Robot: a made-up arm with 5 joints. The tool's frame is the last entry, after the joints.
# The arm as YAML. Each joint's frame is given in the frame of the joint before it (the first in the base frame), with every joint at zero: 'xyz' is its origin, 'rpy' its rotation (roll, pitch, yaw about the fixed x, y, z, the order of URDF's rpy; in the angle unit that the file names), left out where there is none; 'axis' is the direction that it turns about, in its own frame. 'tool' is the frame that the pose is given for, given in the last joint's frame.
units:
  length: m
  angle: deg
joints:
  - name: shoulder
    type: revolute
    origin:
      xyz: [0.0, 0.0, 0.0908]
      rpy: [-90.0, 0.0, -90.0]
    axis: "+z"
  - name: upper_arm
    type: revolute
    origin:
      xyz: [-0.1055, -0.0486, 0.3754]
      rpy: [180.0, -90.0, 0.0]
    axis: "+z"
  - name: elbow
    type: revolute
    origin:
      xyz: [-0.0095, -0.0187, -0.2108]
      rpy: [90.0, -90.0, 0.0]
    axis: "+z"
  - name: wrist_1
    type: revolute
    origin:
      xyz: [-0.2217, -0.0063, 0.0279]
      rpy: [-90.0, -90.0, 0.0]
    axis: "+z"
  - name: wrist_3
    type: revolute
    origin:
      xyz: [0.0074, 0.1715, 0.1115]
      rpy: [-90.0, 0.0, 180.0]
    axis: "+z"
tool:
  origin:
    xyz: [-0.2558, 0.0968, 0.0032]
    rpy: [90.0, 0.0, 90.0]
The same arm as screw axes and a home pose.
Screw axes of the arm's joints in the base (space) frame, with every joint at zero. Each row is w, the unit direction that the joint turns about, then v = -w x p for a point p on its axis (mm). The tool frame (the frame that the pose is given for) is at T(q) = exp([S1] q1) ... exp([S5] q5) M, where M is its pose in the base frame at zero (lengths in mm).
S1: w 1 0 0 v 0 90.8 0
S2: w 0 -1 0 v 139.4 0 -375.4
S3: w 0 0 -1 v -316.3 365.9 0
S4: w -1 0 0 v 0 -92.8 538
S5: w 0 1 0 v -85.4 0 260.7
M: xyz 357.5 369.7 -170.4 (mm) quaternion w x y z 1 0 0 0

